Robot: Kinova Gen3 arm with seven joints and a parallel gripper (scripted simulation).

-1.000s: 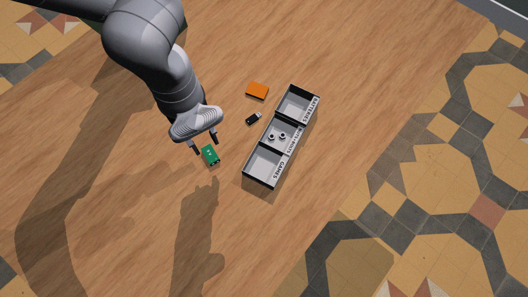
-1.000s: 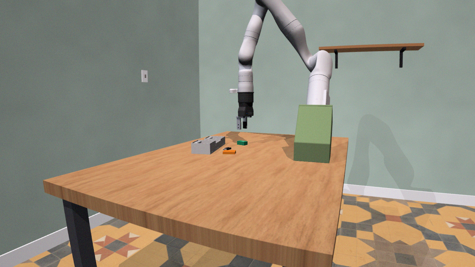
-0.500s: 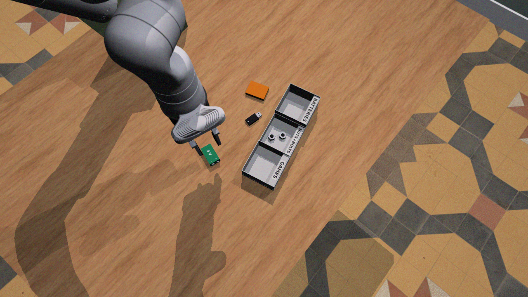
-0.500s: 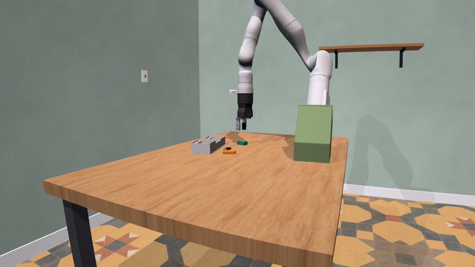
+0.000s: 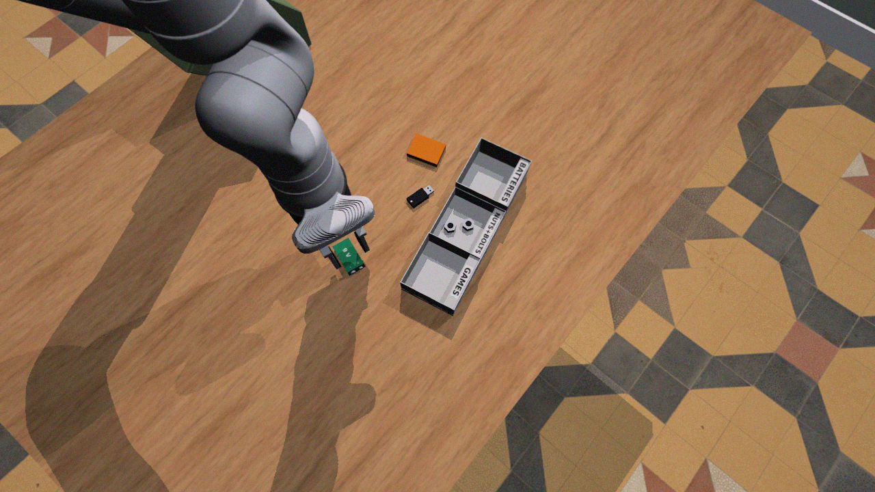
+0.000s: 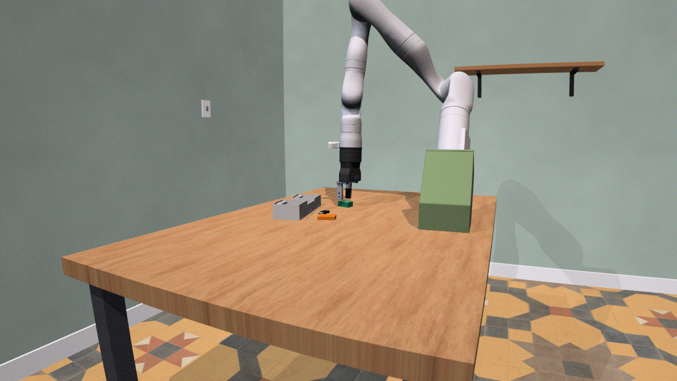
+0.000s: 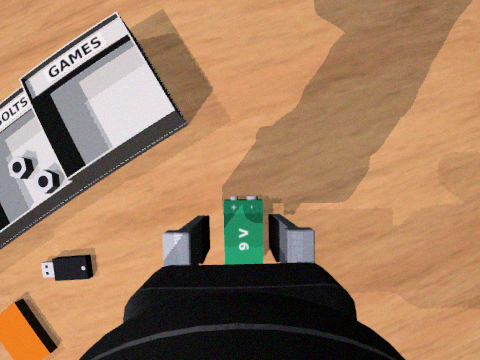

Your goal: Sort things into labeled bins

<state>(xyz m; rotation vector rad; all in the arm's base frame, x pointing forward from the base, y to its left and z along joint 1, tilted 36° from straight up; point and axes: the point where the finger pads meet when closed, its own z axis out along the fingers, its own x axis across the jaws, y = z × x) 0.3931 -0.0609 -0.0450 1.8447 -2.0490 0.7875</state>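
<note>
The green 9 v battery is 40 mm below my hand and 10 mm ahead of it. Also, from my hand: black USB stick 140 mm to the left, 40 mm below, 10 mm behind; then flat orange box 200 mm to the left, 60 mm behind, 40 mm below; then bin row 160 mm to the left, 80 mm ahead, 20 mm below.
</note>
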